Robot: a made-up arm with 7 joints. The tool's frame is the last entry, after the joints.
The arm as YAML. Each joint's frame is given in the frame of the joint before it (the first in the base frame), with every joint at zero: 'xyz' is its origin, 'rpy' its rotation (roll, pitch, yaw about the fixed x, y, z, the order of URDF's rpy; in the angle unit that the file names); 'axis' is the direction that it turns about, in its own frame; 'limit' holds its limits. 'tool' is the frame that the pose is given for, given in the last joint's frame.
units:
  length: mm
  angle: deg
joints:
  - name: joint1
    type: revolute
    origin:
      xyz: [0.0, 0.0, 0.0]
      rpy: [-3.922, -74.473, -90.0]
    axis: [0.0, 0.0, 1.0]
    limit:
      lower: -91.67
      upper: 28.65
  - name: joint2
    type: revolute
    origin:
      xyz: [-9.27, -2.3, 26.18]
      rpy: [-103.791, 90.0, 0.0]
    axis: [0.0, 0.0, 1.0]
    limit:
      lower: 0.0
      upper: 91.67
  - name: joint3
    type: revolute
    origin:
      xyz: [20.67, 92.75, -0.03]
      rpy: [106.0, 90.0, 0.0]
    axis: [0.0, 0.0, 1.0]
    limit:
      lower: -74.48
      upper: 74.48
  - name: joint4
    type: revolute
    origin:
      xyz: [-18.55, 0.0, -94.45]
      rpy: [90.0, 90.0, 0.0]
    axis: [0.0, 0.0, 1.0]
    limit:
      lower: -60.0
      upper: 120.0
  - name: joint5
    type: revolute
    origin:
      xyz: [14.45, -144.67, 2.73]
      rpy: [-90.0, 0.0, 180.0]
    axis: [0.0, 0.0, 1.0]
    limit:
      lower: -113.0
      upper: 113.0
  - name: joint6
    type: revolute
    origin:
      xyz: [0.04, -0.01, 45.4]
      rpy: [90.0, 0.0, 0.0]
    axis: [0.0, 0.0, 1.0]
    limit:
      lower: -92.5
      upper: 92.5
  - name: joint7
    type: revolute
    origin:
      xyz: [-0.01, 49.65, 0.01]
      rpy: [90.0, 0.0, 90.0]
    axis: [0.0, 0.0, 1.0]
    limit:
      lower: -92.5
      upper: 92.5
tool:
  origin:
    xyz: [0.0, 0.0, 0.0]
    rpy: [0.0, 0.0, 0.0]
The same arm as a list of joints. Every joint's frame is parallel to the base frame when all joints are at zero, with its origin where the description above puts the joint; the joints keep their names.
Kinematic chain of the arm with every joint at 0, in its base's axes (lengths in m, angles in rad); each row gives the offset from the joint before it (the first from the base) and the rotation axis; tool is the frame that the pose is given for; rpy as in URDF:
joint1: xyz 0.0000 0.0000 0.0000 axis 0.068403 0.961235 0.26711
joint2: xyz -0.0005 0.0278 -0.0019 axis 0.968889 -0.0002 -0.247497
joint3: xyz -0.0235 0.0057 -0.0919 axis 0.247497 0 0.968889
joint4: xyz -0.0054 0.0000 -0.0961 axis 0.0002 1 0
joint5: xyz 0.1366 0.0027 -0.0498 axis 0.968889 -0.0002 -0.247497
joint6: xyz 0.0440 0.0000 -0.0112 axis 0.0002 1 0
joint7: xyz 0.0481 0.0000 -0.0123 axis 0.247497 0 0.968889
tool: xyz 0.0000 0.0000 0.0000 rpy 0.0000 0.2501 -0.0002
Joint limits (rad, base to tool): -1.5999..0.5000 0.0000..1.5999 -1.2999..1.2999 -1.0472..2.0944 -1.9722..1.9722 -1.6144..1.6144 -1.6144..1.6144

